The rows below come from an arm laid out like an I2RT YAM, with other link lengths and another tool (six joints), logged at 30 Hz.
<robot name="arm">
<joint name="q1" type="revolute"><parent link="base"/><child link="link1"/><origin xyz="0 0 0.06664" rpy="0 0 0"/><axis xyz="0 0 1"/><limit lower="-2.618" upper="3.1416"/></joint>
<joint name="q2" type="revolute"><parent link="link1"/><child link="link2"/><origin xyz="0.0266 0.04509 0.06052" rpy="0 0 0"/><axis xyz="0 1 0"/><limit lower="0" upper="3.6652"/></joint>
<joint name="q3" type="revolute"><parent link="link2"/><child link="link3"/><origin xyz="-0.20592 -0.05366 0" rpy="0 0 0"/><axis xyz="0 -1 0"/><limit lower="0" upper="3.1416"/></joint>
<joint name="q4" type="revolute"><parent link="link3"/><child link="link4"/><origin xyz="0.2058 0.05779 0.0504" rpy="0 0 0"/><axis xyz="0 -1 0"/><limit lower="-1.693" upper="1.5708"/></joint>
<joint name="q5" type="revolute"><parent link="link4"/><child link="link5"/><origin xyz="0.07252 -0.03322 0.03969" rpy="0 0 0"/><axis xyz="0 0 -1"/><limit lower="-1.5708" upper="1.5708"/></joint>
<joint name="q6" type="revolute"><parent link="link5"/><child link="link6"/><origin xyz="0.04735 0 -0.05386" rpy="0 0 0"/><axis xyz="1 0 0"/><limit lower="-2.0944" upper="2.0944"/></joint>
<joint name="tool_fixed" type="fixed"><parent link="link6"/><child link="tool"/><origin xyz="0.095 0 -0.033" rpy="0.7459 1.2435 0.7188"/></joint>
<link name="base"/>
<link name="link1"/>
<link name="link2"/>
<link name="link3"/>
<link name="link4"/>
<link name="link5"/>
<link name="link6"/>
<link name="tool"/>
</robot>
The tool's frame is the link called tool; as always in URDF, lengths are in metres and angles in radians.
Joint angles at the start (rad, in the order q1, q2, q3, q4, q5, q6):
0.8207, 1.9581, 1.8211, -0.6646, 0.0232, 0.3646
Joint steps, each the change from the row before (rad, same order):
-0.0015, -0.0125, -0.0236, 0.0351, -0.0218, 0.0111
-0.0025, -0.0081, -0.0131, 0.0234, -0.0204, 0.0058
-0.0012, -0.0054, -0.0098, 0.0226, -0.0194, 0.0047
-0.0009, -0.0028, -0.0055, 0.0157, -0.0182, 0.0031
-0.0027, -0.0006, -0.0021, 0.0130, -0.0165, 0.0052
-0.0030, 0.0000, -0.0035, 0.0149, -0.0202, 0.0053
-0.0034, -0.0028, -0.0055, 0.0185, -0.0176, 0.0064
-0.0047, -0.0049, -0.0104, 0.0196, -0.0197, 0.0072
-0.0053, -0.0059, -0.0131, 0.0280, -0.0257, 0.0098
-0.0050, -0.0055, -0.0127, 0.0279, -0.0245, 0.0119
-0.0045, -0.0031, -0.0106, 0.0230, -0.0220, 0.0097
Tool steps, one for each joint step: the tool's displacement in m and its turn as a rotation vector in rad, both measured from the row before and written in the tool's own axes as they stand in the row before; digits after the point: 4 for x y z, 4 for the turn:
-0.0007, 0.0039, 0.0004, -0.0267, -0.0084, 0.0195
-0.0012, 0.0032, 0.0001, -0.0232, -0.0047, 0.0134
-0.0010, 0.0036, 0.0005, -0.0236, -0.0045, 0.0110
-0.0005, 0.0031, 0.0003, -0.0204, -0.0007, 0.0083
-0.0010, 0.0024, 0.0007, -0.0164, -0.0012, 0.0105
-0.0005, 0.0025, 0.0009, -0.0191, 0.0010, 0.0113
-0.0016, 0.0026, 0.0007, -0.0192, -0.0042, 0.0120
-0.0011, 0.0019, 0.0004, -0.0187, -0.0021, 0.0134
-0.0016, 0.0031, 0.0006, -0.0265, -0.0041, 0.0170
-0.0016, 0.0031, 0.0006, -0.0254, -0.0043, 0.0181
-0.0008, 0.0022, 0.0007, -0.0212, -0.0012, 0.0149

